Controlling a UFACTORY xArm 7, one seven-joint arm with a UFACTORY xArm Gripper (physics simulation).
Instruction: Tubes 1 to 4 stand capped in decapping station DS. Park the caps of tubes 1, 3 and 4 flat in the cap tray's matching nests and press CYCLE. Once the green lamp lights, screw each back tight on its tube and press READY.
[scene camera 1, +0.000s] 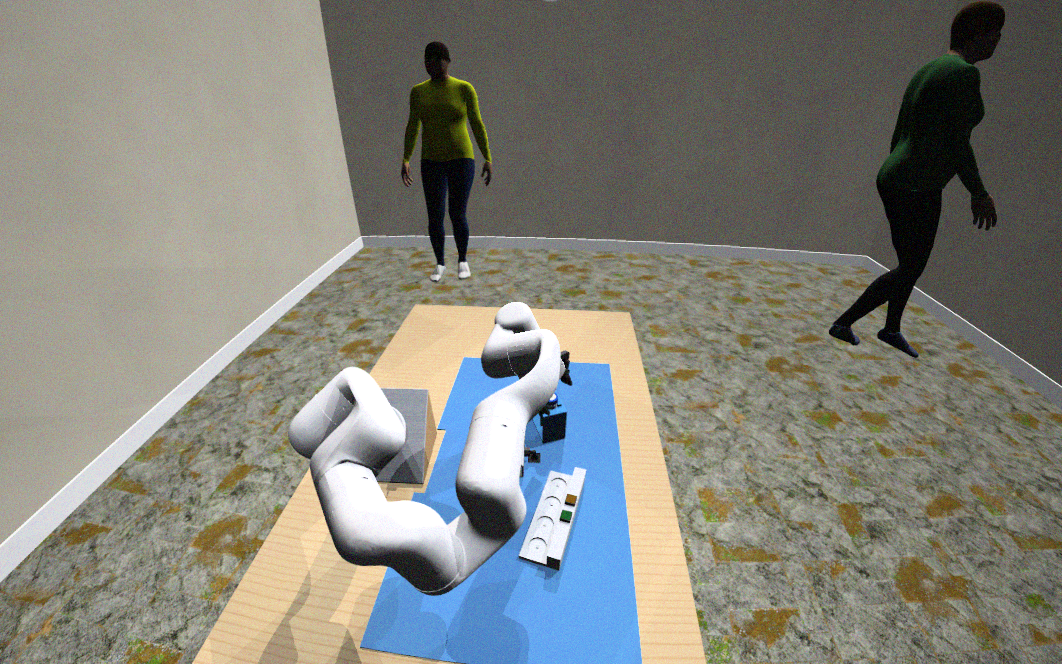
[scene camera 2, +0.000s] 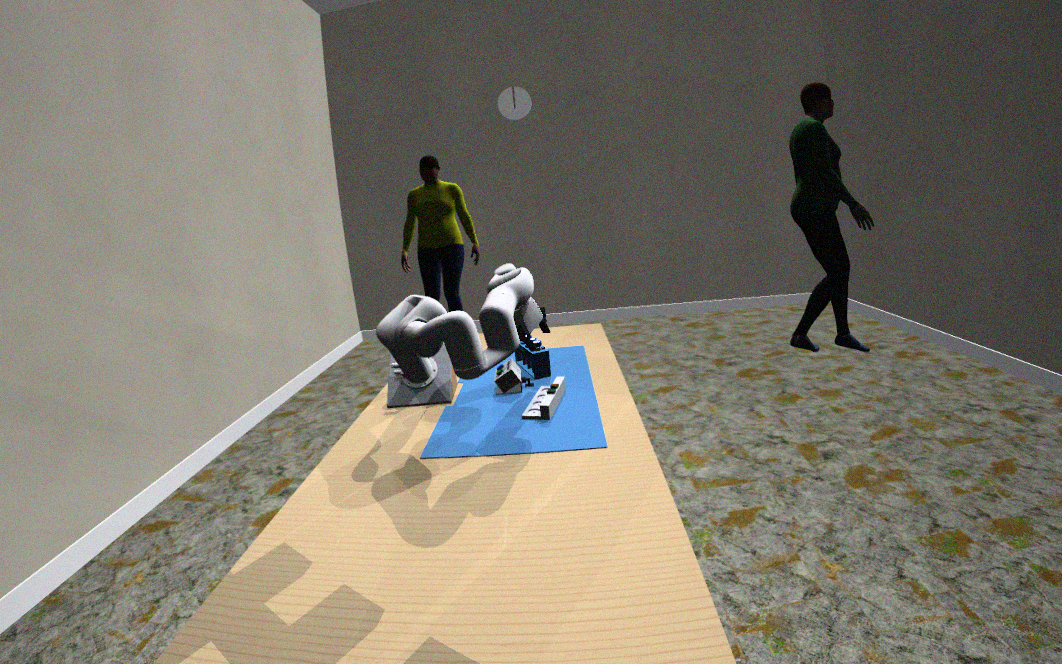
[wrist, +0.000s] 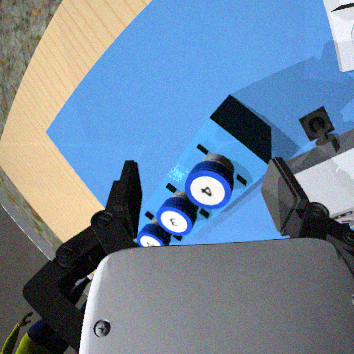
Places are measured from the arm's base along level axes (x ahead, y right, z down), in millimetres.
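Pixels of known places: gripper, fingertip midpoint: (scene camera 1: 556, 397) (scene camera 2: 540, 340) (wrist: 203, 175); arm's base, link origin: (scene camera 2: 419, 372).
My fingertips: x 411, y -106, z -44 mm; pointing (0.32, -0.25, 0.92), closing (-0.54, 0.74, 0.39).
For each thing: its middle in the pictures, then the offset to it from my fingertips. "pt": a spot on its surface instead. Level surfaces: height alone.
- decapping station, body centre: (wrist: 185, 192) (scene camera 1: 540, 398) (scene camera 2: 531, 355) dz +77, dx -41, dy -80 mm
- cap 4, body centre: (wrist: 208, 185) dz +11, dx -13, dy -7 mm
- cap 3, body centre: (wrist: 176, 216) dz +14, dx -32, dy -56 mm
- partly hidden cap, body centre: (wrist: 153, 239) dz +14, dx -51, dy -104 mm
- white cap tray, body centre: (scene camera 1: 554, 510) (scene camera 2: 544, 395) dz +101, dx +8, dy +241 mm
- orange block, surface spot: (scene camera 1: 571, 498) pt dz +75, dx +40, dy +227 mm
- green block, surface spot: (scene camera 1: 565, 516) pt dz +75, dx +29, dy +270 mm
- white box, body centre: (wrist: 347, 192) (scene camera 2: 507, 375) dz +86, dx -115, dy +85 mm
- small black fixture, surface spot: (wrist: 316, 124) (scene camera 1: 535, 454) pt dz +117, dx -44, dy +80 mm
- blue mat, surface height: dz +128 mm
The decapping station (scene camera 1: 553, 426) (scene camera 2: 537, 363) (wrist: 250, 127) is a blue block with a black end. In the wrist view, blue-rimmed white caps stand on it in a row: cap 4 (wrist: 208, 190), cap 3 (wrist: 175, 219) and a partly hidden cap (wrist: 151, 241). A fourth cap does not show there. My gripper (wrist: 203, 175) is open and empty above the station, with cap 4 in view between its fingers, touching neither. The white cap tray (scene camera 1: 540, 520) (scene camera 2: 535, 406) has four round nests, with no cap seen in them. An orange block (scene camera 1: 571, 498) and a green block (scene camera 1: 565, 516) sit on it.
A white box (scene camera 2: 512, 378) (wrist: 325, 187) stands beside the station; whether any lamp is lit cannot be told. A small black fixture (scene camera 1: 532, 455) (wrist: 316, 124) stands near it. All are on a blue mat (scene camera 1: 595, 602) (scene camera 2: 579, 430). Two people stand beyond the table.
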